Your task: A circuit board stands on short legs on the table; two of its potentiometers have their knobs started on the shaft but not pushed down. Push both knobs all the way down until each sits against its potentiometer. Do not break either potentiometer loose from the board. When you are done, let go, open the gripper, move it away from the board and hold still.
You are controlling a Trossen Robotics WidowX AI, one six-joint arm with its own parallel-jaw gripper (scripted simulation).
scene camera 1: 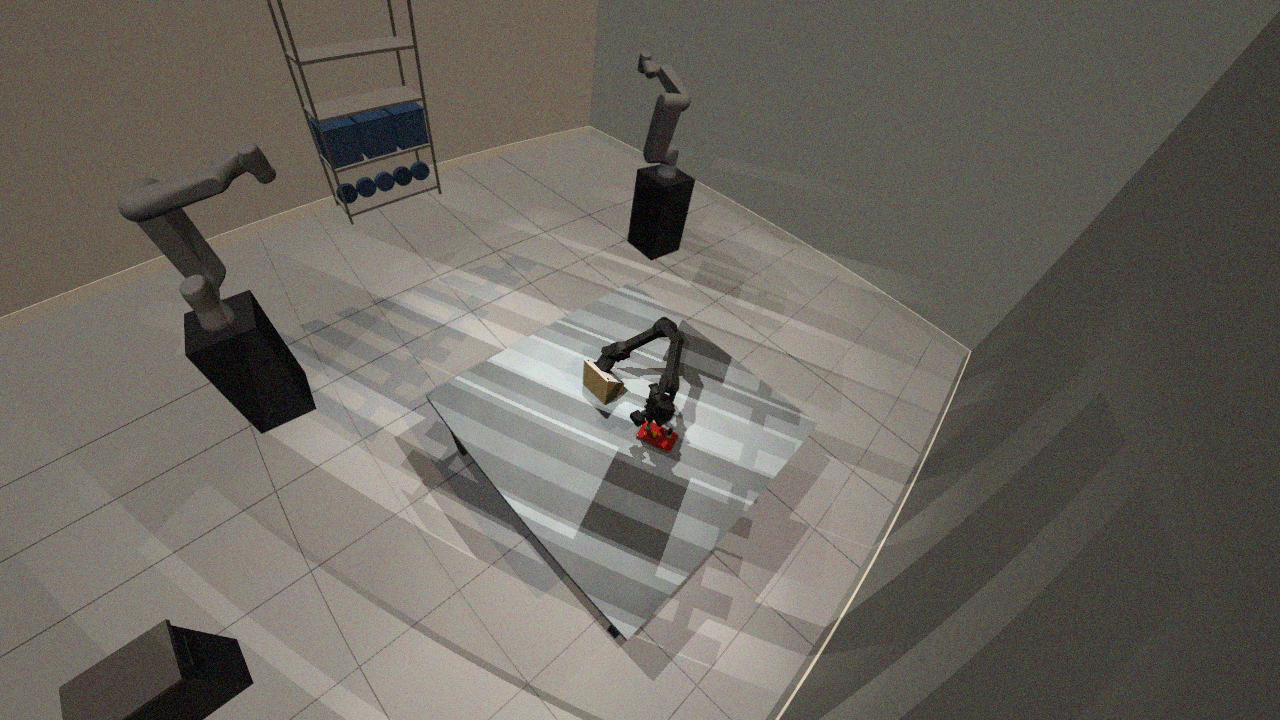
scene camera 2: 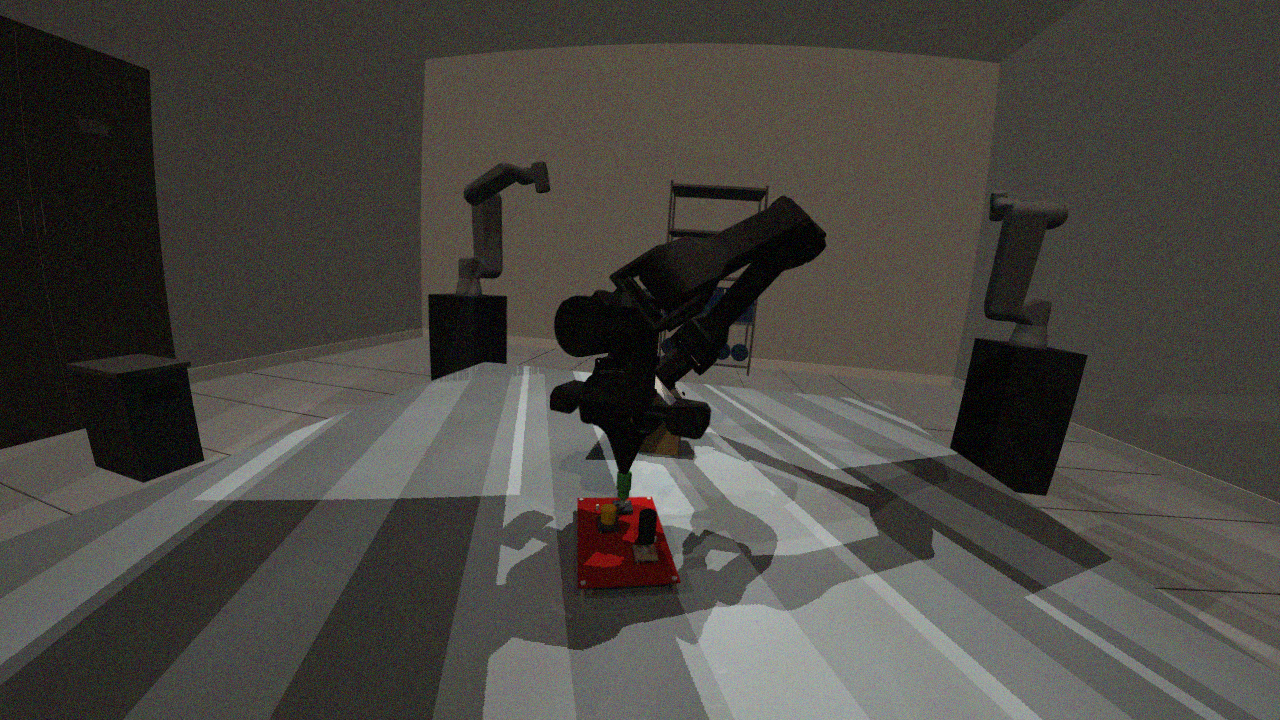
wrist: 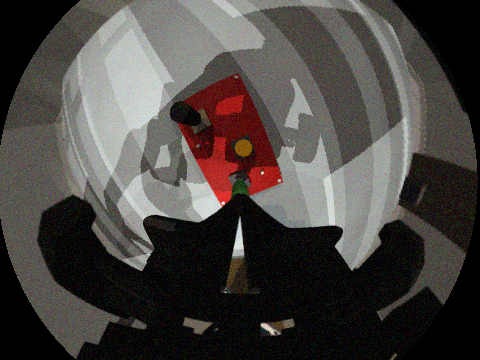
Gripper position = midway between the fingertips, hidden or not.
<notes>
I see my gripper [scene camera 2: 624,472].
My gripper is seen too in the wrist view [wrist: 240,197].
</notes>
